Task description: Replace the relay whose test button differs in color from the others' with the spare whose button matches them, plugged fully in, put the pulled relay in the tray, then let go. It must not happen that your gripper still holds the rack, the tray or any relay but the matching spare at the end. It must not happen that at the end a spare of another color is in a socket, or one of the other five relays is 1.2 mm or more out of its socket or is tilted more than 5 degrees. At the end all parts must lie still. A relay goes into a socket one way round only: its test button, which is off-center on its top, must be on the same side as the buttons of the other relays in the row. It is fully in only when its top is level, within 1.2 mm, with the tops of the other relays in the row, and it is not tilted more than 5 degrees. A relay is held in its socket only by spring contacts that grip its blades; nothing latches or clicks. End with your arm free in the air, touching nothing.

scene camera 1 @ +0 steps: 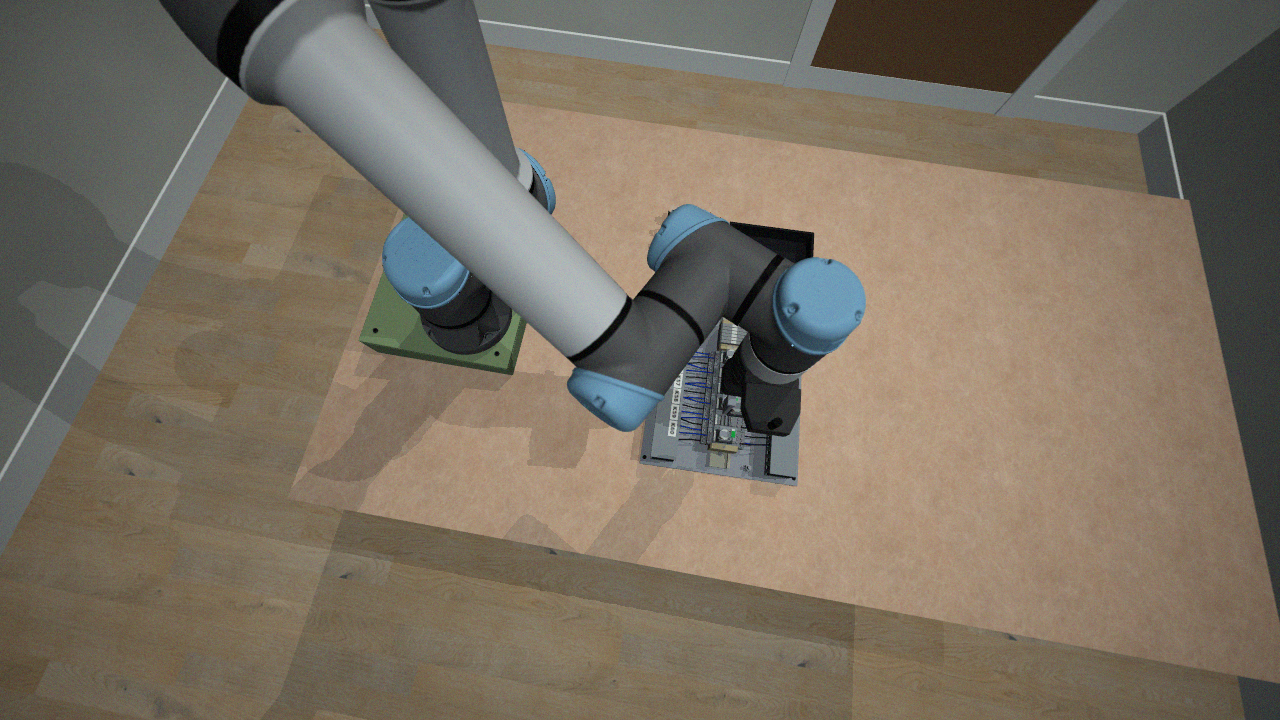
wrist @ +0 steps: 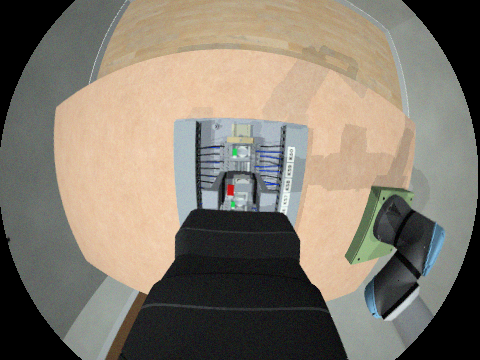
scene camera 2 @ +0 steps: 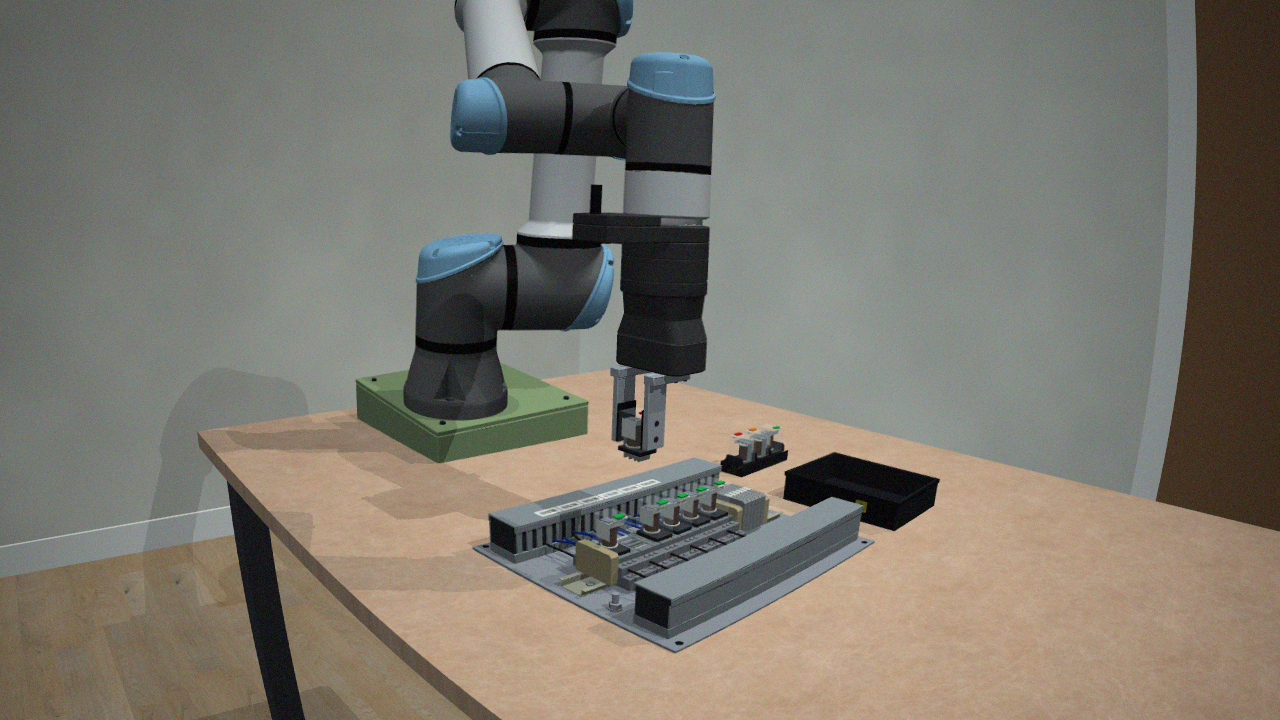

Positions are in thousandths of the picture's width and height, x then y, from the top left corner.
my gripper: scene camera 1 576,569; wrist 499,504; scene camera 2 498,616
